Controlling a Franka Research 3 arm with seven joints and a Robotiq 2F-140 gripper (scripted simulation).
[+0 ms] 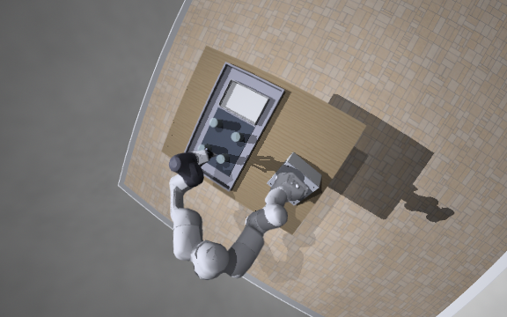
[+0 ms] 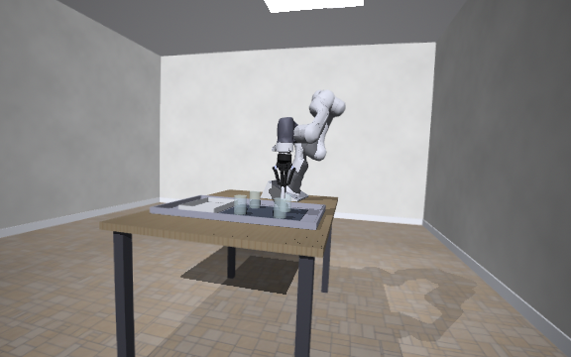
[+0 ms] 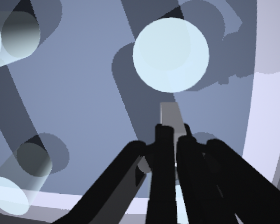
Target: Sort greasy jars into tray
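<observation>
Now: hand 20 mm short of the dark drying mat, 90 mm to the left of it and 110 mm above it. From my hand the other things lie so: white tray (50 mm ahead, 410 mm to the right, 100 mm below).
</observation>
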